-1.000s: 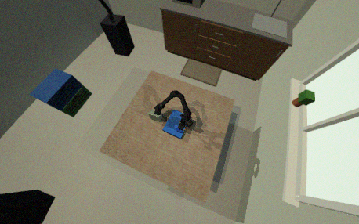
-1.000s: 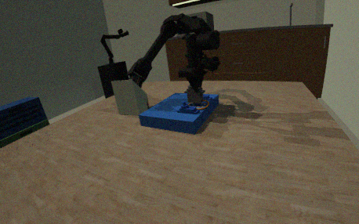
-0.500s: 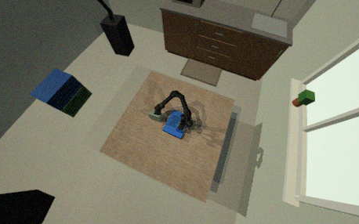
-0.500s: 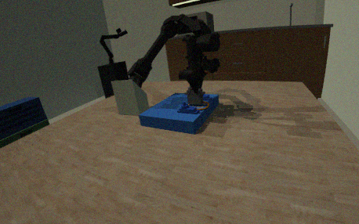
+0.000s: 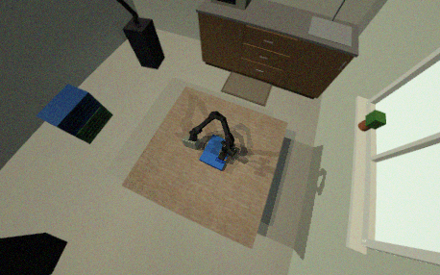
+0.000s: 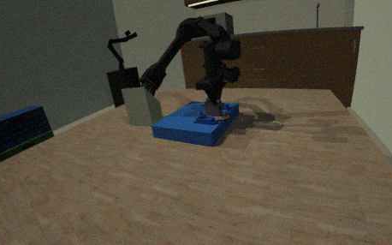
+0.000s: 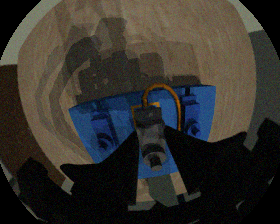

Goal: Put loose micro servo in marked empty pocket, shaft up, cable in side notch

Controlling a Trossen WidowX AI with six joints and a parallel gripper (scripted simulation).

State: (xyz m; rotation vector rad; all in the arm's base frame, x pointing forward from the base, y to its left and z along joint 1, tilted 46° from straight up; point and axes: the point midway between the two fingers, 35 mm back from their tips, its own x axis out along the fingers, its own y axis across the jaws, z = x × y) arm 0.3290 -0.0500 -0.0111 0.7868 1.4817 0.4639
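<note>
The blue deck lies 120 mm behind my gripper tip, 70 mm below it and 20 mm to the left of it.
</note>
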